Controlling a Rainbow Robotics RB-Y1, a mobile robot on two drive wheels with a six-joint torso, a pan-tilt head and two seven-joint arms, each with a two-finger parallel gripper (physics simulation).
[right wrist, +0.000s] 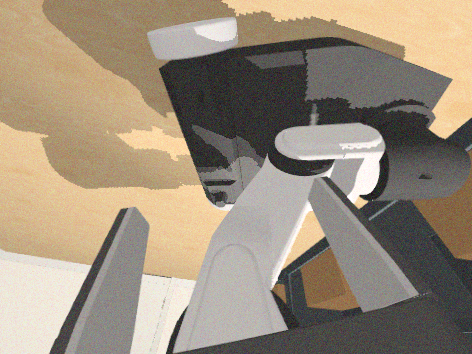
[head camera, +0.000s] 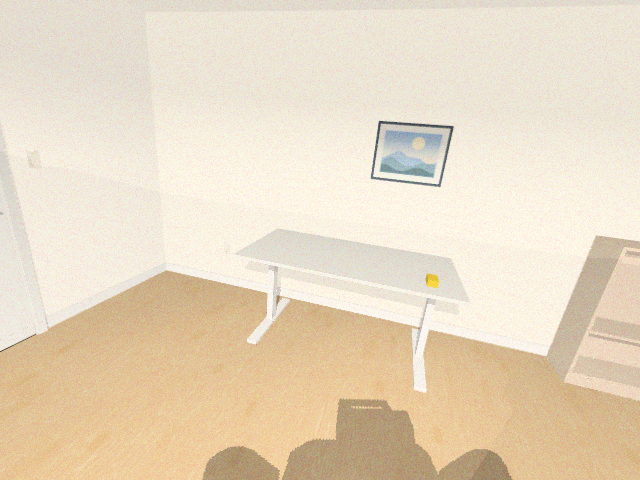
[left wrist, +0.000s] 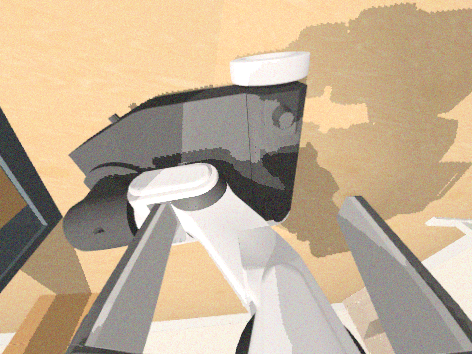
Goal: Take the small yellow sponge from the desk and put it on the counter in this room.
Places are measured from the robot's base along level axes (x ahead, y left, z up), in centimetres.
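Pixels of known places: left gripper, between the fingertips: point(left wrist: 254, 210); right gripper, between the fingertips: point(right wrist: 229, 201).
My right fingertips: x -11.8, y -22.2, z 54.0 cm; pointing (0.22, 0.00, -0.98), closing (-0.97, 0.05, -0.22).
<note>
Behind a point stands the place of what it marks.
The small yellow sponge point(head camera: 432, 281) @[x 141.2, y -85.4, z 75.9 cm] lies near the right end of the white desk point(head camera: 336, 254) @[x 187.0, y -31.4, z 72.1 cm], close to its front edge, in the head view. The desk stands against the far wall, some way ahead across the floor. My left gripper point(left wrist: 254, 210) @[x -13.4, y 24.5, z 53.9 cm] is open in the left wrist view, with no object between its fingers. My right gripper point(right wrist: 229, 201) @[x -11.8, y -22.2, z 54.0 cm] is open in the right wrist view, also with no object between its fingers. Both are far from the sponge. The counter cannot be made out for certain in these views.
A pale shelf unit point(head camera: 573, 304) @[x 164.4, y -210.6, z 53.2 cm] stands at the right of the head view. A white door point(head camera: 15, 279) @[x 171.2, y 182.5, z 45.7 cm] is at the far left. A framed picture point(head camera: 412, 153) @[x 214.0, y -85.5, z 149.6 cm] hangs above the desk. Dark-framed furniture shows at the left of the left wrist view and lower right of the right wrist view.
</note>
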